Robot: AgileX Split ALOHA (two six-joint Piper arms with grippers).
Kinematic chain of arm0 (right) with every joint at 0, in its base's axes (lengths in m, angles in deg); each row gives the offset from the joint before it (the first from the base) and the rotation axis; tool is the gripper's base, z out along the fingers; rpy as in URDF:
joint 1: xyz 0 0 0.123 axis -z
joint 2: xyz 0 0 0 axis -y
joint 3: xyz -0.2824 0 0.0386 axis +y
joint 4: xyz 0.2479 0 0.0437 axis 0.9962 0 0.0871
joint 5: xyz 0 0 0 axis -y
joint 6: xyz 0.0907 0 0.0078 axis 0.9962 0 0.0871
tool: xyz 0 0 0 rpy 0 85 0
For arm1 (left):
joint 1: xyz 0 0 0.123 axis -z
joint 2: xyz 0 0 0 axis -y
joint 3: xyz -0.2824 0 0.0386 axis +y
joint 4: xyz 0.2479 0 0.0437 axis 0.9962 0 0.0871
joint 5: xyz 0 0 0 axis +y
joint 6: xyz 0.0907 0 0.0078 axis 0.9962 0 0.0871
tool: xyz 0 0 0 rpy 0 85 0
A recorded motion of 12 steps. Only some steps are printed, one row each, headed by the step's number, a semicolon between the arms.
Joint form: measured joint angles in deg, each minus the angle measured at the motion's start. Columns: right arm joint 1, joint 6, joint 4, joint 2, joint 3, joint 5; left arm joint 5, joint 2, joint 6, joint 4, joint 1, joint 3.
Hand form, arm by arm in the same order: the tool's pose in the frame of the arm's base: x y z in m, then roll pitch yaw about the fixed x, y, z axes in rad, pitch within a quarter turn. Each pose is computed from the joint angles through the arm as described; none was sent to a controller.
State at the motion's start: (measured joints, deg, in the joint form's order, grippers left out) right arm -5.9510 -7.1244 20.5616 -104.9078 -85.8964 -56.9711; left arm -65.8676 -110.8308 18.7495 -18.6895 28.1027 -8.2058
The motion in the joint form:
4: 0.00 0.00 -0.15 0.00 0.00 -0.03; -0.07 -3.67 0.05 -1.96 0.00 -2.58
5: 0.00 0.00 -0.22 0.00 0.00 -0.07; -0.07 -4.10 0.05 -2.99 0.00 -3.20
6: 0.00 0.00 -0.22 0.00 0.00 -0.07; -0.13 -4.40 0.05 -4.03 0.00 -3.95
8: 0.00 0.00 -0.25 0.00 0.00 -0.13; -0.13 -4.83 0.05 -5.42 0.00 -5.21
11: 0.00 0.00 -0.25 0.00 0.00 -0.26; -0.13 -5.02 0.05 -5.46 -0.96 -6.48
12: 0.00 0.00 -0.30 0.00 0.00 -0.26; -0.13 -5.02 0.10 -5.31 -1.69 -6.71
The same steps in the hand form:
4: 0.3844 0.0669 0.2651 2.8185 0.3383 -3.1144; 0.1965 -0.0717 0.0642 2.5966 0.8986 2.3822
5: 0.3843 0.0668 0.2650 2.8197 0.3377 -3.1135; 0.1991 -0.0716 0.0633 2.5910 0.9011 2.3956
6: 0.3843 0.0668 0.2650 2.8197 0.3377 -3.1135; 0.2025 -0.0718 0.0631 2.5828 0.9089 2.4070
8: 0.3842 0.0668 0.2650 2.8202 0.3368 -3.1128; 0.2081 -0.0726 0.0629 2.5720 0.9222 2.4225
11: 0.3840 0.0668 0.2649 2.8202 0.3347 -3.1121; 0.2150 -0.0720 0.0636 2.5647 0.9406 2.4341
12: 0.3840 0.0667 0.2649 2.8211 0.3347 -3.1115; 0.2169 -0.0700 0.0638 2.5625 0.9441 2.4420

